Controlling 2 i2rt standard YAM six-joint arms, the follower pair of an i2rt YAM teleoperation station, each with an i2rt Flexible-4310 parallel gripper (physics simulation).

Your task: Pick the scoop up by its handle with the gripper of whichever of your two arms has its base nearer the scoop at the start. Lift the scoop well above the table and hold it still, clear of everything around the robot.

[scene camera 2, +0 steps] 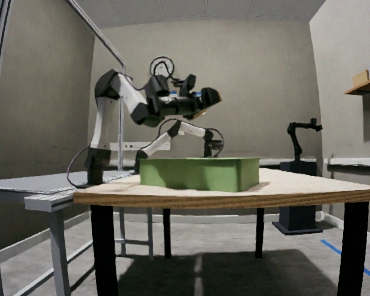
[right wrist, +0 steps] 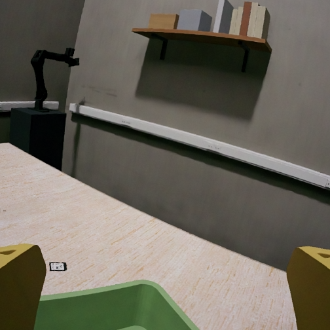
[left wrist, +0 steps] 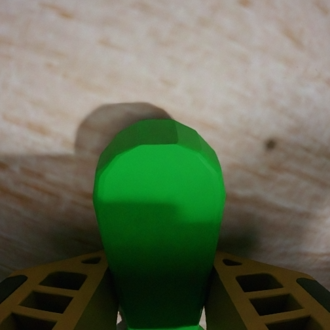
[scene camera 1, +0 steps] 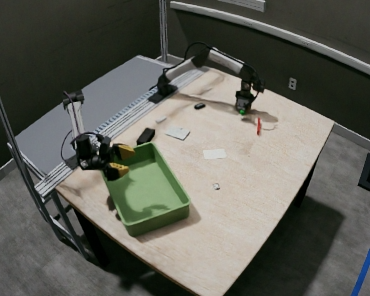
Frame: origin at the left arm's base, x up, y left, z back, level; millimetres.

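Seen in the pictures: right gripper, fingertip midpoint: point(scene camera 2: 213, 104) point(scene camera 1: 132, 160); left arm's base, origin of the base link: point(scene camera 1: 163, 93).
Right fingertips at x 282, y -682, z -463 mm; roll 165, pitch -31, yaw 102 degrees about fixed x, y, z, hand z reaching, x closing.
Observation:
Offsets run from my right fingertips to a thing's top centre.
The green scoop {dx -237, dy +886, dz +46 mm} point(scene camera 1: 242, 112) point(left wrist: 160, 180) is at the far side of the table in scene camera 1. The left wrist view shows its rounded handle close up, pointing up the picture, with the bowl end hidden below the frame. My left gripper point(scene camera 1: 243, 108) point(left wrist: 161, 262) points down, low at the table, with its fingers against both sides of the handle. In scene camera 2 its tips are hidden behind the bin. My right gripper point(scene camera 1: 129, 161) point(scene camera 2: 212, 102) point(right wrist: 166, 264) is open and empty, above the bin.
The green bin {dx -180, dy +60, dz +45 mm} point(scene camera 1: 160, 222) point(scene camera 2: 200, 175) point(right wrist: 100, 310) stands on the table below my right gripper. A thin red object {dx -243, dy +724, dz -131 mm} point(scene camera 1: 259, 126) stands close beside the scoop. A black box {dx -240, dy +322, dz +260 mm} point(scene camera 1: 146, 135), a small black object {dx -258, dy +687, dz +213 mm} point(scene camera 1: 200, 106) and a white card {dx -272, dy +439, dz -53 mm} point(scene camera 1: 214, 154) lie on the table.

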